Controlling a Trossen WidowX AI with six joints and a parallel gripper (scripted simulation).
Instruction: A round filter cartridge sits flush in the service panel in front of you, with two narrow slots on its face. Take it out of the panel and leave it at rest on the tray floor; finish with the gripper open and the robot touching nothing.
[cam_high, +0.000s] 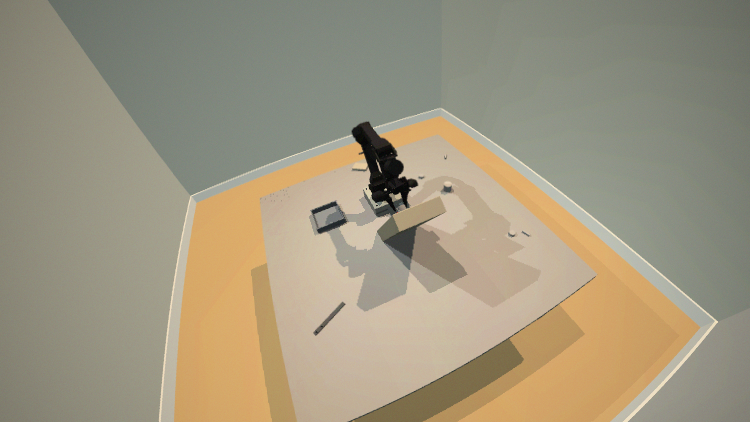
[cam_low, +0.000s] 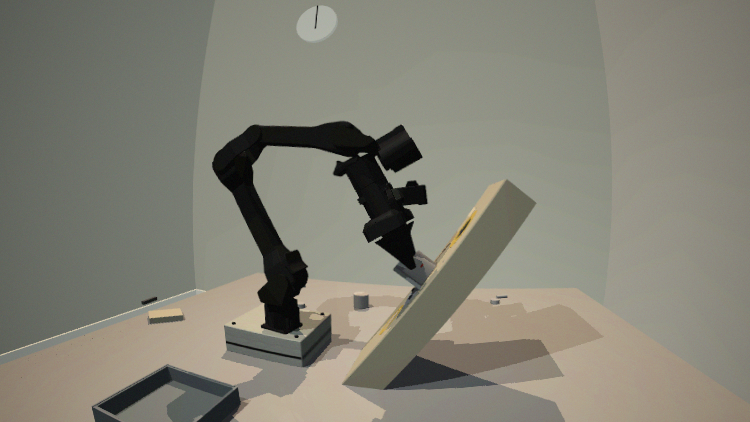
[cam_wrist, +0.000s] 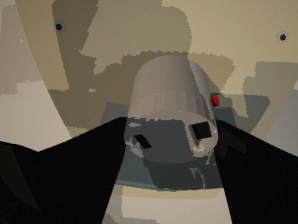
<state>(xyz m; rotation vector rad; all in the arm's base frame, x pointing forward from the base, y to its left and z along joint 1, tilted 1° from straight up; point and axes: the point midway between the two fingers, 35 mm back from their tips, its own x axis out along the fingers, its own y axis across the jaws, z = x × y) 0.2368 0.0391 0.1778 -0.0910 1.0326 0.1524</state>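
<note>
Right now my gripper tip is 50 mm short of the tan service panel, 20 mm above it and 10 mm to the right of it. Round my gripper tip: tray 330 mm to the right, 260 mm behind, 190 mm below; round grey filter cartridge 10 mm ahead; tan block 620 mm behind, 200 mm below, 80 mm to the right.
</note>
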